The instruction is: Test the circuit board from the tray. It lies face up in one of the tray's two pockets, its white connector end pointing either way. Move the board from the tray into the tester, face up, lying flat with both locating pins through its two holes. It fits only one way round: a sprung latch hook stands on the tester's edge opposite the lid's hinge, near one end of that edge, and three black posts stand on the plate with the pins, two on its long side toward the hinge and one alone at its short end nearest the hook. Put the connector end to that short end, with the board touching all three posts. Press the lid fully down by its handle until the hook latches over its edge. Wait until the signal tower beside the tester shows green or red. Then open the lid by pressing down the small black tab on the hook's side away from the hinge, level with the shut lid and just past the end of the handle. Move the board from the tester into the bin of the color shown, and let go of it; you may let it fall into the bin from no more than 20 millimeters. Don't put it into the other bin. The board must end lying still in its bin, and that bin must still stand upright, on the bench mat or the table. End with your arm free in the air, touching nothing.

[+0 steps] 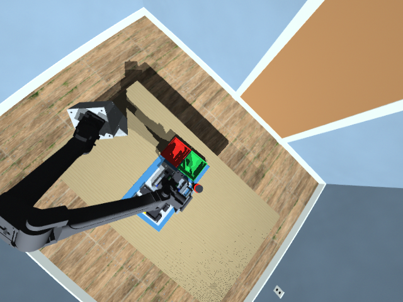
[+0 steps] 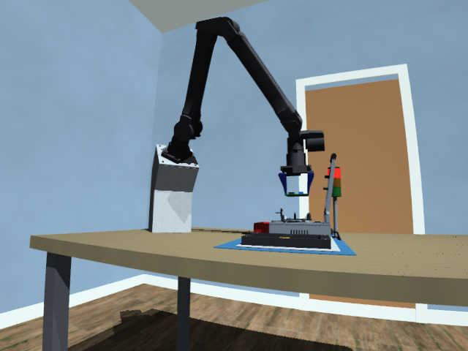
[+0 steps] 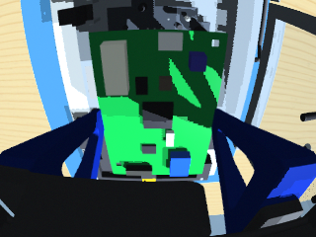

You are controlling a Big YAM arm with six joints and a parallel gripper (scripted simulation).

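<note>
The red bin is 7 cm behind my hand, 22 cm to the left of it and 14 cm below it. From my hand the other things lie so: green circuit board right at my hand; then black latch hook 5 cm behind, 7 cm to the left, 7 cm below; then tester plate 1 cm to the left, 8 cm below.
</note>
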